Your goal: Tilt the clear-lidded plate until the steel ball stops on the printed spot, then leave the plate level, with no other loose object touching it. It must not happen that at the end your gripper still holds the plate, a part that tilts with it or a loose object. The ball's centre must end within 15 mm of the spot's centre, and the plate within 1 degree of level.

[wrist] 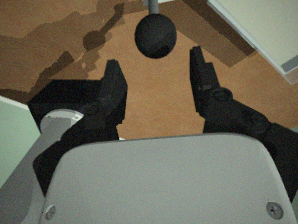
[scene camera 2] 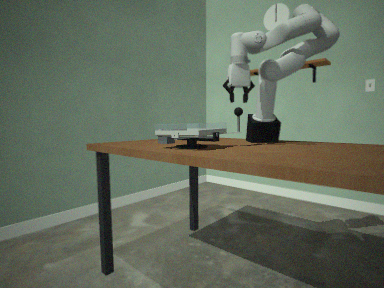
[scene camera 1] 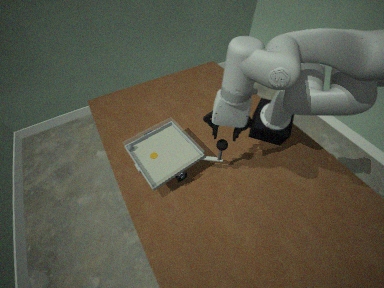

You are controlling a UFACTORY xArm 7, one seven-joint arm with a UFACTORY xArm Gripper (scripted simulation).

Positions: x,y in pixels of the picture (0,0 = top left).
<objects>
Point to a dark pivot stand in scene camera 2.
191,142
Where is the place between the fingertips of the gripper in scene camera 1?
224,137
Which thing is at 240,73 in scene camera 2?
The gripper.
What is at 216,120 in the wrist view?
The gripper.
</objects>
